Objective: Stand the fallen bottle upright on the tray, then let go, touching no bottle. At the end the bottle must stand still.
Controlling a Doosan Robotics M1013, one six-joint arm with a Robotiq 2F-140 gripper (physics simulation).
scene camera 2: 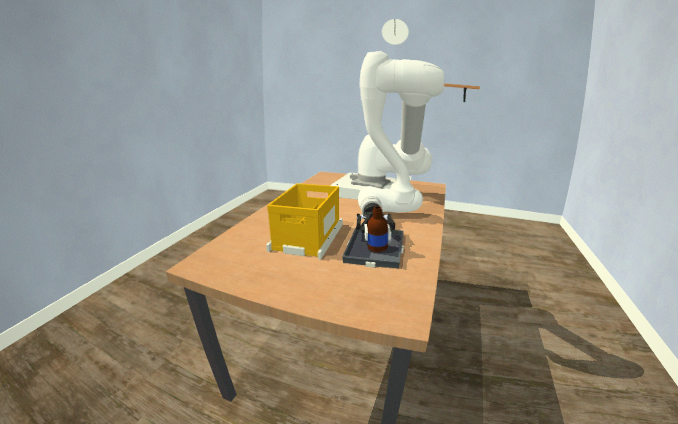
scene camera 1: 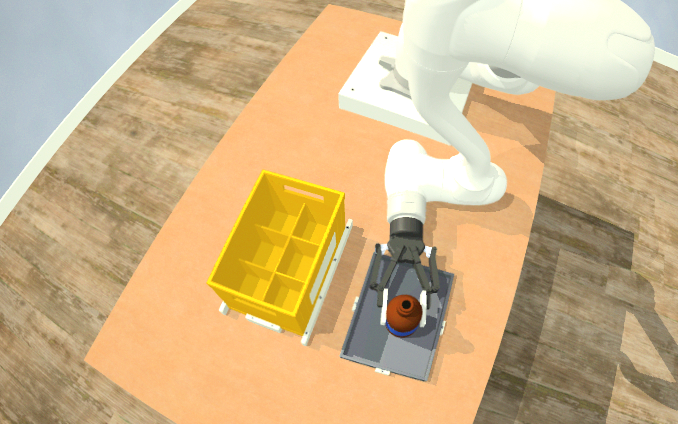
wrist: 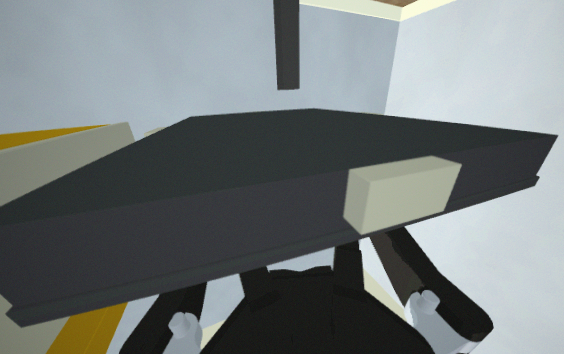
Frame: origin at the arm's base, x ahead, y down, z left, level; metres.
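Seen in the pictures: gripper, fingertip midpoint: (scene camera 2: 378, 236) (scene camera 1: 403, 324); arm's base at its link origin: (scene camera 2: 371, 183).
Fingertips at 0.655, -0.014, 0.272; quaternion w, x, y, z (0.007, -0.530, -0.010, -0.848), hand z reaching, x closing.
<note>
Pixels of each thing's top centre, then the offset from my fingertips to it, as dx, dy, dz.
- brown bottle at its top centre: (scene camera 1: 408, 302) (scene camera 2: 378, 207) -0.014, -0.103, -0.009
- dark grey tray at its top centre: (wrist: 279, 147) (scene camera 1: 399, 314) (scene camera 2: 375, 242) -0.028, +0.041, -0.018
- yellow crate at its top centre: (scene camera 1: 276, 237) (scene camera 2: 305, 195) -0.001, -0.109, -0.291
The brown bottle (scene camera 1: 404, 322) (scene camera 2: 377, 242) with a blue label stands upright over the floor of the dark grey tray (scene camera 1: 407, 357) (scene camera 2: 359, 260) (wrist: 200, 240), neck up. Its base looks to be at the tray floor, but a small gap cannot be ruled out. My gripper (scene camera 1: 403, 314) (scene camera 2: 378, 233) reaches in level from the robot's side and is shut on the bottle's body, one white finger pad on each side. In the wrist view the tray's wall hides the fingertips and the bottle.
The yellow crate (scene camera 1: 264, 309) (scene camera 2: 294, 235) (wrist: 90, 327) with empty compartments stands left of the tray, between white rails. White blocks (scene camera 1: 382, 371) (scene camera 2: 370, 264) (wrist: 410, 197) sit against the tray's outer sides. The tray's low walls surround the bottle, and the arm is behind it.
</note>
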